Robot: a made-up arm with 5 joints.
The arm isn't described. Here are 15 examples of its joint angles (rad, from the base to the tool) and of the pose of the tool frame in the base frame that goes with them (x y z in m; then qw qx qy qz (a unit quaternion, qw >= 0)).
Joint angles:
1: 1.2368 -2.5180 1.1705 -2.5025 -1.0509
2: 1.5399 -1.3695 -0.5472 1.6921 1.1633
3: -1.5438 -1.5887 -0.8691 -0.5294 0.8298
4: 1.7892 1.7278 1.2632 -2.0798 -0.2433
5: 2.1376 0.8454 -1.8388 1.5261 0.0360
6: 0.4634 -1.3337 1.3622 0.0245 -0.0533
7: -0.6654 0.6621 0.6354 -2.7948 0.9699
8: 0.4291 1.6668 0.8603 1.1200 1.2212
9: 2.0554 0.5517 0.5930 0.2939 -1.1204
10: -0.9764 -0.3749 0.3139 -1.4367 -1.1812
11: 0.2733 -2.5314 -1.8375 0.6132 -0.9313
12: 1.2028 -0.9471 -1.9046 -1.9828 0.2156
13: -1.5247 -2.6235 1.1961 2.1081 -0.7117
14: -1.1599 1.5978 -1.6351 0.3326 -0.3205
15: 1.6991 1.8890 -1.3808 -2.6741 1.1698
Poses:
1: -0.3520 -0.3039 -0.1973 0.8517 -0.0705 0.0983 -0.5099
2: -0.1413 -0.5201 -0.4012 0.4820 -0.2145 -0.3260 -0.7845
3: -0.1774 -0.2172 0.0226 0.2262 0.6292 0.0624 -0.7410
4: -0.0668 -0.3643 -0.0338 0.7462 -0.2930 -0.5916 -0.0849
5: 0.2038 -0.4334 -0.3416 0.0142 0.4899 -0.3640 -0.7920
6: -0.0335 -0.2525 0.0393 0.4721 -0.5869 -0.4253 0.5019
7: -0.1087 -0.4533 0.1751 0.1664 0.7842 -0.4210 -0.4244
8: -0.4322 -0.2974 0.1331 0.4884 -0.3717 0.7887 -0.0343
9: -0.3620 -0.3189 -0.1758 0.8096 -0.3012 0.4939 -0.0991
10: -0.1422 -0.3526 0.0415 0.5525 0.0546 -0.7768 0.2973
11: -0.0404 0.1087 -0.0762 0.5045 0.4040 -0.6888 0.3282
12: -0.2872 -0.0958 -0.1961 0.3434 0.4278 0.7440 0.3815
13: -0.1267 -0.3306 -0.2823 0.9540 0.1971 -0.0207 0.2250
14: -0.3508 -0.3688 0.3211 0.4870 -0.3623 0.7947 0.0058
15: 0.1226 -0.3452 -0.0368 0.3009 -0.8685 -0.3863 -0.0766
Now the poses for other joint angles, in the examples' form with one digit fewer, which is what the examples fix.
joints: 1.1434 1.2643 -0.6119 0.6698 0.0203
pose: -0.275 0.107 -0.161 0.397 -0.041 0.520 -0.755
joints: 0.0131 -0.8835 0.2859 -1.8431 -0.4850
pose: -0.297 -0.252 0.096 0.184 -0.177 -0.952 0.169
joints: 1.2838 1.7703 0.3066 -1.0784 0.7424
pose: -0.192 -0.259 -0.161 0.678 -0.292 -0.074 -0.670
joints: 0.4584 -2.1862 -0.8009 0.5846 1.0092
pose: 0.084 -0.144 -0.149 0.550 0.475 -0.584 -0.362
